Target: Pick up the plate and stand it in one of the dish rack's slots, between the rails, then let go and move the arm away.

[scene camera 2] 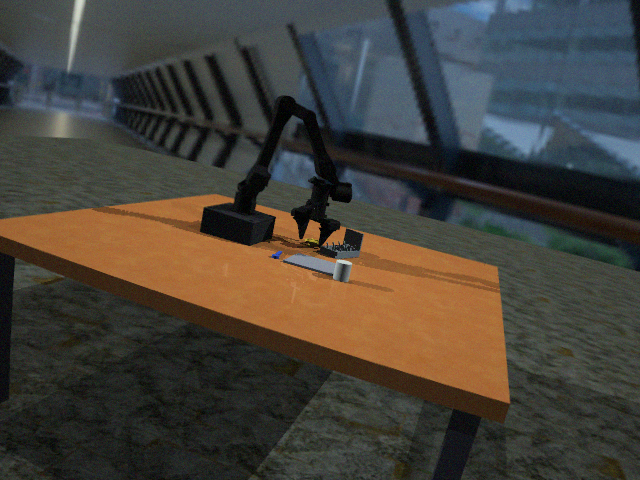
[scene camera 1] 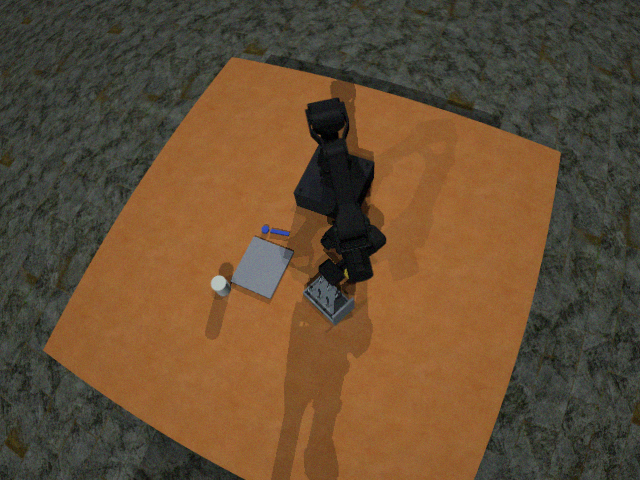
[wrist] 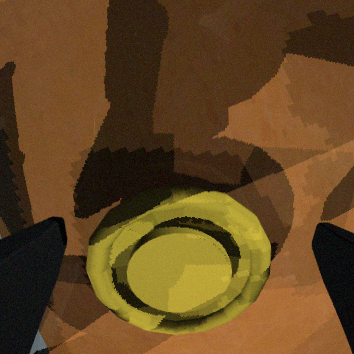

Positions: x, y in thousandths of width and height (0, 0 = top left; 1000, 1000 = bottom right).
The gripper shows in scene camera 2 (485, 507), in scene camera 1 (552, 555) and in the wrist view (549, 665).
